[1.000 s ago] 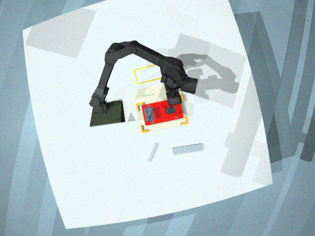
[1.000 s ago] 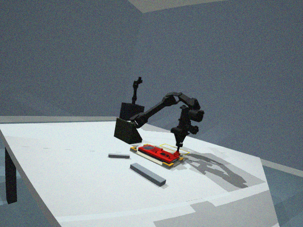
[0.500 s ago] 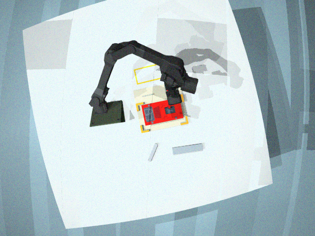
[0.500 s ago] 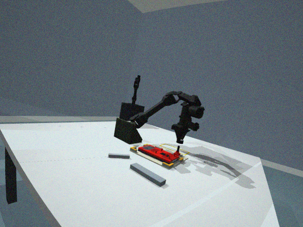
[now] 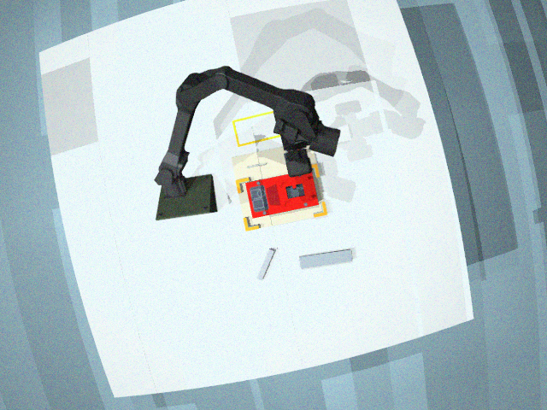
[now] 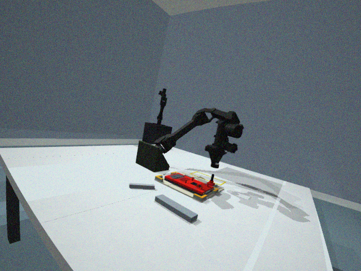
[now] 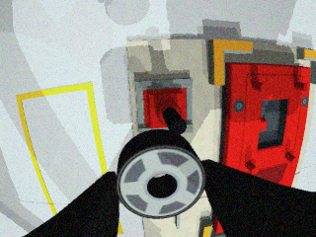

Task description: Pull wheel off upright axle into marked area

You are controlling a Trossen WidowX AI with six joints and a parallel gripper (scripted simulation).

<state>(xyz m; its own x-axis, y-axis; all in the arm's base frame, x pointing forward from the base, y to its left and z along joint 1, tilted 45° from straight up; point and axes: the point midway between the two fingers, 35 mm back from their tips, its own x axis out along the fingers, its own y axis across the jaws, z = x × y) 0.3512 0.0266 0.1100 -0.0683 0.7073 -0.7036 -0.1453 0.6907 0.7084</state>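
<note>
My gripper tip is now 1 cm short of the upright axle, 2 cm to the left of it and 7 cm above it. Round my gripper tip: grey spoked wheel (right at my gripper tip); long grey bar (8 cm ahead, 34 cm to the right, 9 cm below); thin grey strip (10 cm behind, 34 cm to the right, 9 cm below).
</note>
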